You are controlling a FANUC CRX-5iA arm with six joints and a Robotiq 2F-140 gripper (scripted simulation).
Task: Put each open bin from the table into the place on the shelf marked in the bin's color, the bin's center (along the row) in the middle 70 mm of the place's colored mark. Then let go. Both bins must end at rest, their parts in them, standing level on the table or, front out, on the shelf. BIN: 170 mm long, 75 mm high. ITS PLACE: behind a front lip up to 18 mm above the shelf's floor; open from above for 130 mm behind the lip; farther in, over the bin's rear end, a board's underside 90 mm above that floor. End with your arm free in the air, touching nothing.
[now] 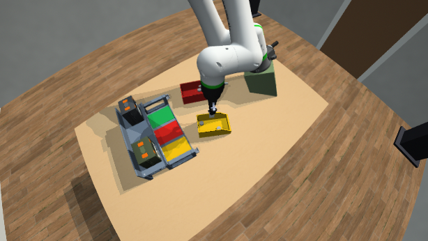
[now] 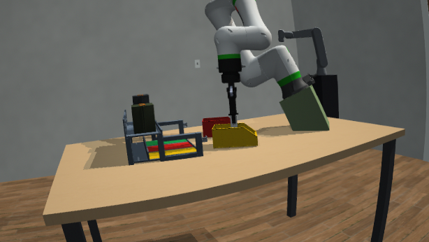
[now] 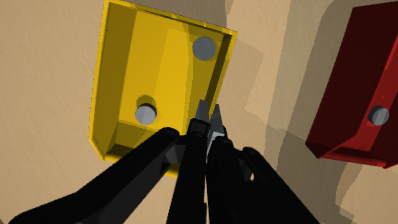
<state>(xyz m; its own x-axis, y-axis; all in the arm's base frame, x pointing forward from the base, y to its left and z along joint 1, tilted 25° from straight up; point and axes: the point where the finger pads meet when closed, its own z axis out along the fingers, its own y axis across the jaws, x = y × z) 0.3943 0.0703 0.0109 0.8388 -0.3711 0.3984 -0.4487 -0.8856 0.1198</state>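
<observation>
My gripper is now 4 cm to the right of the yellow bin, 4 cm above it and 2 cm short of it. Also, from my hand: red bin: 19 cm to the right, 4 cm below, 3 cm behind.
</observation>
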